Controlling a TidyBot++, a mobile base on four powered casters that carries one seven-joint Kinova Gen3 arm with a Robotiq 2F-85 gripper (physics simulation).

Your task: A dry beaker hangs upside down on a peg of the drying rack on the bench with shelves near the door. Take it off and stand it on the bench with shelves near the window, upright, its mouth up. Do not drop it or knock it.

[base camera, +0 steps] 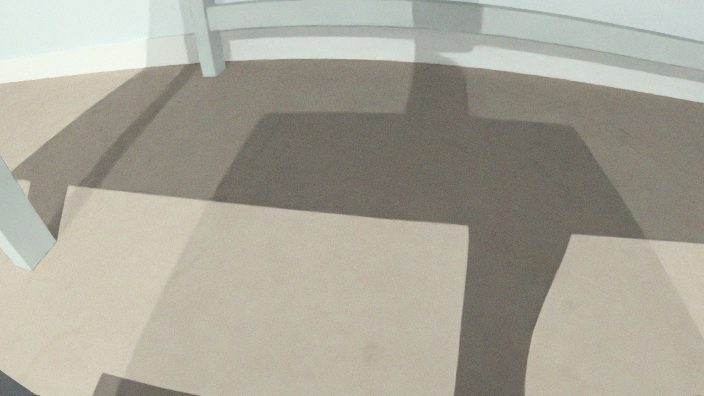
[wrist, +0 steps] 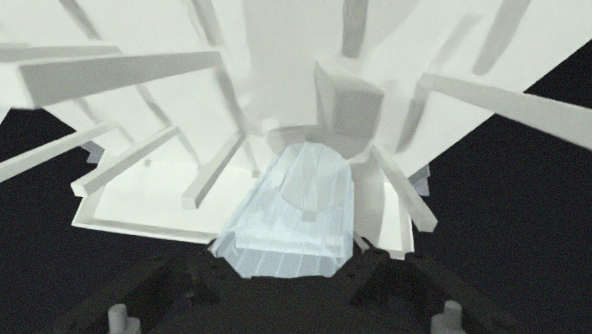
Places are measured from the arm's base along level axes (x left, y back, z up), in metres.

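Where they show: gripper, between the fingertips: [wrist: 289,244].
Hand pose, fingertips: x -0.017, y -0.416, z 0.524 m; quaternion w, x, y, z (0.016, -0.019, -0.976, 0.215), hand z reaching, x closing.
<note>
Each offset is from my fingertips to the centre of the thing. "spot": to the spot under its first point.
The clear, pale blue beaker @(dx -0.005, dy -0.015, dz +0.019 m) [wrist: 292,230] is in the middle of the wrist view, between the two dark fingers. My gripper [wrist: 289,244] is shut on the beaker, one finger at each side of it. The white drying rack [wrist: 287,45] stands behind the beaker, with its pegs pointing out at both sides. A blocky peg @(dx -0.019, dy -0.063, dz +0.092 m) [wrist: 357,112] shows just above the beaker's far end. Another peg-like shape shows through the glass; I cannot tell whether it is inside the beaker or behind it. The beaker does not show in the base camera view.
Free pegs [wrist: 212,172] [wrist: 407,192] stick out left and right of the beaker, and a thick peg @(dx +0.056, dy -0.074, dz +0.092 m) [wrist: 120,75] at upper left. The rack's tray rim @(spot: dx +0.201, dy -0.036, dz -0.155 m) [wrist: 145,231] runs below. In the base camera view, bench legs [base camera: 210,50] [base camera: 22,235] and a low rail [base camera: 310,15] stand near the wall.
</note>
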